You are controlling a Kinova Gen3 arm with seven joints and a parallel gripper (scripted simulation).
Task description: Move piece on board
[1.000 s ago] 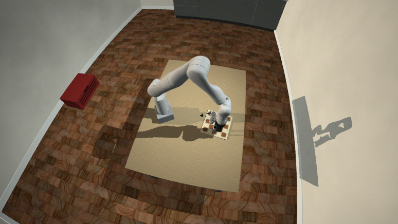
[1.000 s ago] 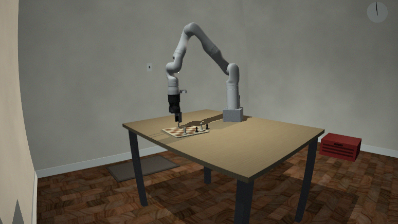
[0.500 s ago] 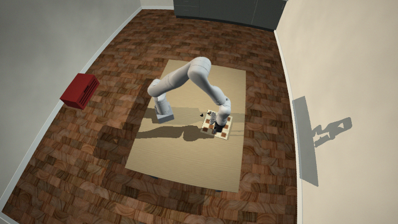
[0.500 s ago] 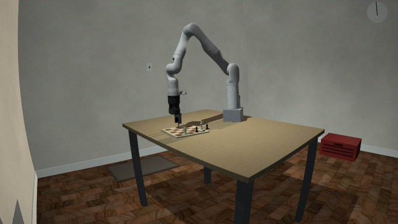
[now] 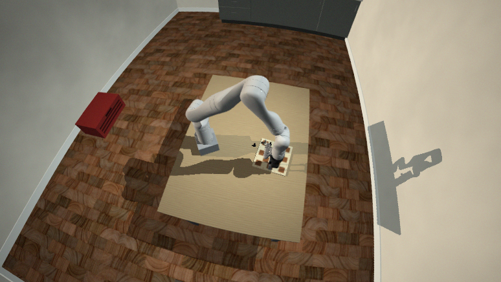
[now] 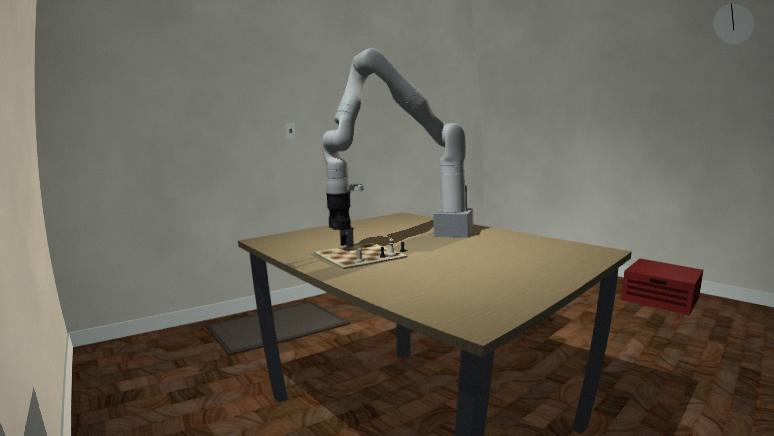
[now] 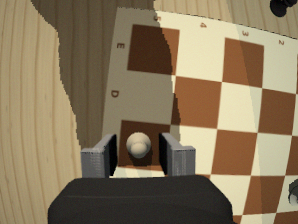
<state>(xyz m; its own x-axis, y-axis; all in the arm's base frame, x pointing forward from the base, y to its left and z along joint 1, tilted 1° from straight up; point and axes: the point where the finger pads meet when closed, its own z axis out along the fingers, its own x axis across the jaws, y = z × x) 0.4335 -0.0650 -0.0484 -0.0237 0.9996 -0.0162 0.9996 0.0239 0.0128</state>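
My gripper is now 10 mm above the white pawn. Round my hand: chessboard (10 mm ahead, 80 mm to the left, 30 mm below).
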